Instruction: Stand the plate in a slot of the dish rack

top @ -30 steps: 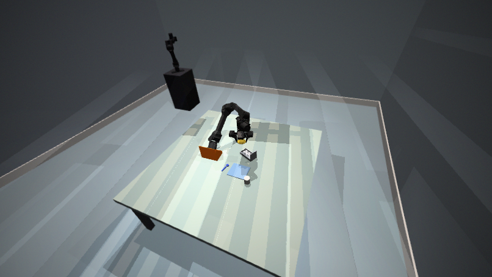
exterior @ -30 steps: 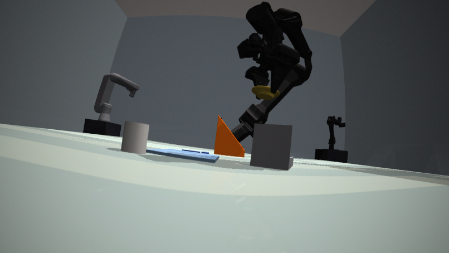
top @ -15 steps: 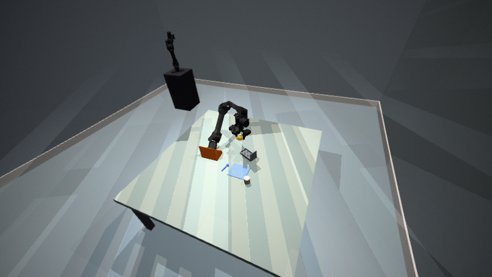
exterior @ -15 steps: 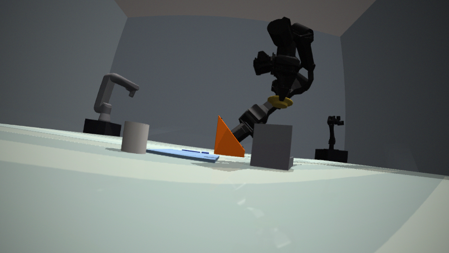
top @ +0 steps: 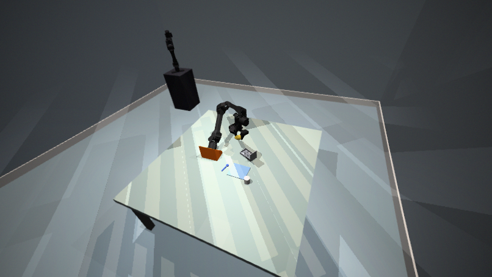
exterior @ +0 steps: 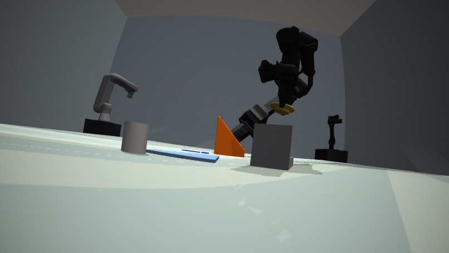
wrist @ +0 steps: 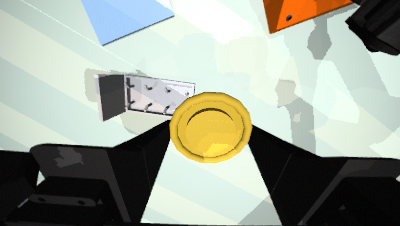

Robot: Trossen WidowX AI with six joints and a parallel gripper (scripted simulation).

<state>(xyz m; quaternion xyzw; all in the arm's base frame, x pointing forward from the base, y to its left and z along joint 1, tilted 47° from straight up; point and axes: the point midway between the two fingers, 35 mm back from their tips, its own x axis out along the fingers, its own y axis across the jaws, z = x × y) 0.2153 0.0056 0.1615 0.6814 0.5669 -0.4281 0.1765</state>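
Now: the grey dish rack 90 mm ahead of my gripper tip, 40 mm to the right of it and 120 mm below it. From my gripper tip the other things lie so: blue spoon (40 mm behind, 220 mm to the right, 140 mm below); then yellow plate (10 mm above).
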